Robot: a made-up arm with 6 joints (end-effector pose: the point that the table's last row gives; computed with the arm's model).
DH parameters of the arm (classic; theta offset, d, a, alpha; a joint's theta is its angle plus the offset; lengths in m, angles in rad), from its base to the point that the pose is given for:
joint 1: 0 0.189 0 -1.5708
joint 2: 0.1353 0 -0.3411 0
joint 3: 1.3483 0 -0.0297 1.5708
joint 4: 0 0.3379 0 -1.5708
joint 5: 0 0 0.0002 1.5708
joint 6: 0 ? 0 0
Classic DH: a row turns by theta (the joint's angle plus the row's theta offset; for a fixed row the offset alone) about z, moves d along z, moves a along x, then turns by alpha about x.
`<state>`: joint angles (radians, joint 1 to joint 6).
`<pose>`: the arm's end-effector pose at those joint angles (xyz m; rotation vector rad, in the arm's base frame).
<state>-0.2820 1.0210 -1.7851 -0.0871 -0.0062 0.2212</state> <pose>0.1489 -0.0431 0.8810 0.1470 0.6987 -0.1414</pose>
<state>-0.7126 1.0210 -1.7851 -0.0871 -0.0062 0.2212</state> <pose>0.1174 -0.1013 0.8810 0.2965 0.6594 -0.5533</pose>
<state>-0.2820 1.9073 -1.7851 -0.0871 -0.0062 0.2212</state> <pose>0.6092 -0.1764 0.5064 0.3302 1.5664 -0.1145</pose>
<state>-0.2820 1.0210 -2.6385 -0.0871 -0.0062 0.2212</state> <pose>-0.2222 0.0644 0.9713 -0.0295 -0.1371 -0.1477</pose>
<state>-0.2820 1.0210 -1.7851 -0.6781 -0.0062 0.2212</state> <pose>0.1492 -0.0428 0.8810 -0.0676 0.7274 -0.7052</pose>
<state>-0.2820 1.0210 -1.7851 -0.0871 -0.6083 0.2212</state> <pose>0.0778 -0.0153 0.9143 -0.0244 0.1211 -0.1294</pose>
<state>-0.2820 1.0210 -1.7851 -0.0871 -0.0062 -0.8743</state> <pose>0.1489 -0.0431 0.8810 -0.2536 0.7160 -1.1872</pose>
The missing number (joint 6, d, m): 0.1405
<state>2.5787 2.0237 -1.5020 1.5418 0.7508 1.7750</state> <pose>-0.5588 0.2391 0.3118 -0.2400 -1.9188 0.4950</pose>
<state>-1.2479 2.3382 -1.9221 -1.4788 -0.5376 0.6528</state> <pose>0.2942 -0.6540 0.2865 0.0263 1.9148 -0.9524</pose>
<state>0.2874 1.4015 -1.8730 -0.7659 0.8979 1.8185</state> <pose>0.3815 0.0333 0.7133 1.1859 1.3056 0.6540</pose>
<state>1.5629 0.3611 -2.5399 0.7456 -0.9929 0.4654</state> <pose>0.0746 -0.6554 0.5956 1.2683 -1.7535 2.2187</pose>
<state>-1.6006 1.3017 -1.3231 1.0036 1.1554 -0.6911</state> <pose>0.0980 -0.3539 0.5306 1.0470 1.7415 -0.0261</pose>
